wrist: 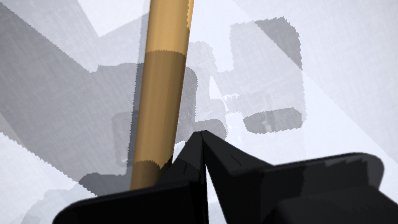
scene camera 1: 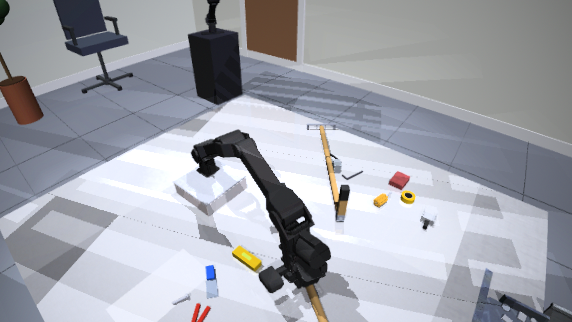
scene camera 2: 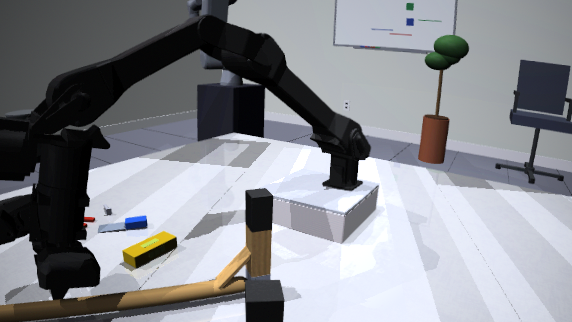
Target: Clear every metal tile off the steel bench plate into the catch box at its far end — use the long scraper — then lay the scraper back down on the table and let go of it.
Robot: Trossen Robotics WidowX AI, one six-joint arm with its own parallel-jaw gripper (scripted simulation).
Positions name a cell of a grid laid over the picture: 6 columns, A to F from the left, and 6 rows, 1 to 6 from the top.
Labels:
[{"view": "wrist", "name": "gripper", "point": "D4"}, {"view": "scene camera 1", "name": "gripper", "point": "D6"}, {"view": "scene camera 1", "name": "grey metal structure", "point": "F5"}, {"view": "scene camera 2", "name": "gripper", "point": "A6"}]

